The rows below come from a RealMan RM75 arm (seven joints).
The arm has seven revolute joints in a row. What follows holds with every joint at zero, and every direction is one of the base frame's. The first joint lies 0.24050 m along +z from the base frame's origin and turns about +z. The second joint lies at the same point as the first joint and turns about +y. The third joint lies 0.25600 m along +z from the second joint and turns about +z. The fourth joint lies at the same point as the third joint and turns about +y. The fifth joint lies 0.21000 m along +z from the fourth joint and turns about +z. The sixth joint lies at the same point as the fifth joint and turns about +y. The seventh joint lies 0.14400 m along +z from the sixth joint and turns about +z. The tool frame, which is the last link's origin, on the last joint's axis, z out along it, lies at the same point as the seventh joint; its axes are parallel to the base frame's.
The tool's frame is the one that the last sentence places.
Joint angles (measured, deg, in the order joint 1, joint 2, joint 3, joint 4, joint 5, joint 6, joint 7), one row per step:
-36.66, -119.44, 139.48, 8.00, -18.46, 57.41, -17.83
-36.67, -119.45, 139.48, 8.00, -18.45, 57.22, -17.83
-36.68, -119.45, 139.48, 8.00, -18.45, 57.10, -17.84
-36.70, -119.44, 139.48, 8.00, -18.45, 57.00, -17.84
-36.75, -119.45, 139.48, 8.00, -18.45, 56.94, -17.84
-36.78, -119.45, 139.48, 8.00, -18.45, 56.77, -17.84
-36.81, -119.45, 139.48, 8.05, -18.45, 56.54, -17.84
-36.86, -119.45, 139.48, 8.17, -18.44, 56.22, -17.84
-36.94, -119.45, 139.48, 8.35, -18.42, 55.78, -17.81
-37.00, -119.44, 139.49, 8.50, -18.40, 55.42, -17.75
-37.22, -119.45, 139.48, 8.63, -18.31, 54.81, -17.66
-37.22, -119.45, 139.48, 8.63, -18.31, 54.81, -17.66
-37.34, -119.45, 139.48, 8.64, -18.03, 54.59, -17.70
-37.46, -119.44, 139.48, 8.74, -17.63, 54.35, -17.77
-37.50, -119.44, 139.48, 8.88, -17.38, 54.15, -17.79
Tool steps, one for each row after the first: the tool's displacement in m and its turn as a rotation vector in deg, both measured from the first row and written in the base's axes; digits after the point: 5 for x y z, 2 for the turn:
-0.00034, 0.00010, -0.00022, -0.02, 0.13, 0.12
-0.00056, 0.00021, -0.00031, -0.03, 0.20, 0.20
-0.00072, 0.00039, -0.00031, -0.03, 0.28, 0.26
-0.00051, 0.00060, -0.00042, -0.04, 0.31, 0.25
-0.00072, 0.00083, -0.00054, -0.05, 0.43, 0.34
-0.00083, 0.00108, -0.00079, -0.08, 0.55, 0.45
-0.00066, 0.00146, -0.00124, -0.12, 0.68, 0.56
-0.00028, 0.00201, -0.00190, -0.19, 0.87, 0.66
-0.00004, 0.00245, -0.00239, -0.23, 1.07, 0.72
0.00060, 0.00358, -0.00322, -0.31, 1.49, 0.76
0.00060, 0.00358, -0.00322, -0.31, 1.49, 0.76
0.00090, 0.00383, -0.00380, -0.49, 1.76, 0.66
0.00157, 0.00394, -0.00465, -0.77, 2.04, 0.46
0.00209, 0.00385, -0.00540, -0.95, 2.20, 0.35

